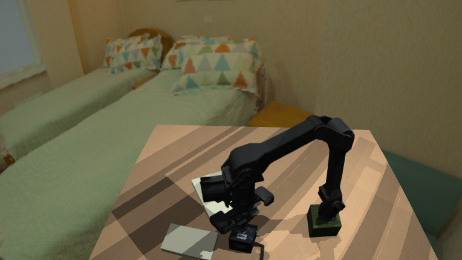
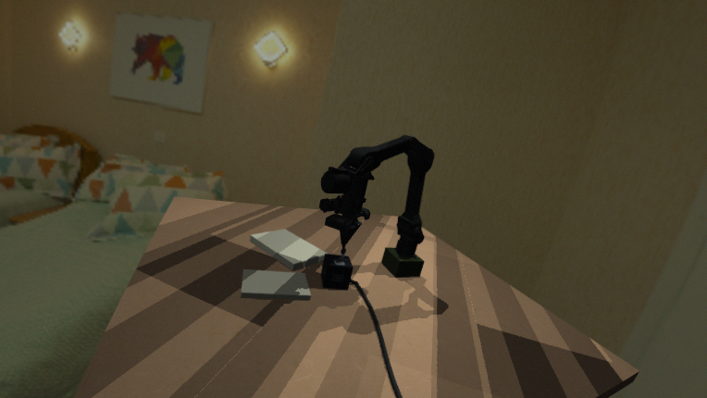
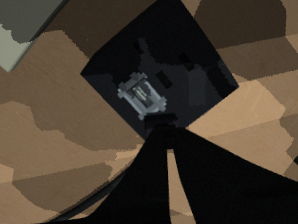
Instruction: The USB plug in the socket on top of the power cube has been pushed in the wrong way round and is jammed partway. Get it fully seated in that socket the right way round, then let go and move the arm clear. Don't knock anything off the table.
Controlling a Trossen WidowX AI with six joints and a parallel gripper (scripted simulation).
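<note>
My gripper tip is now 20 mm above the USB plug. The rest, counted from my gripper tip: silver-framed socket: 10 mm to the left, 70 mm below.
</note>
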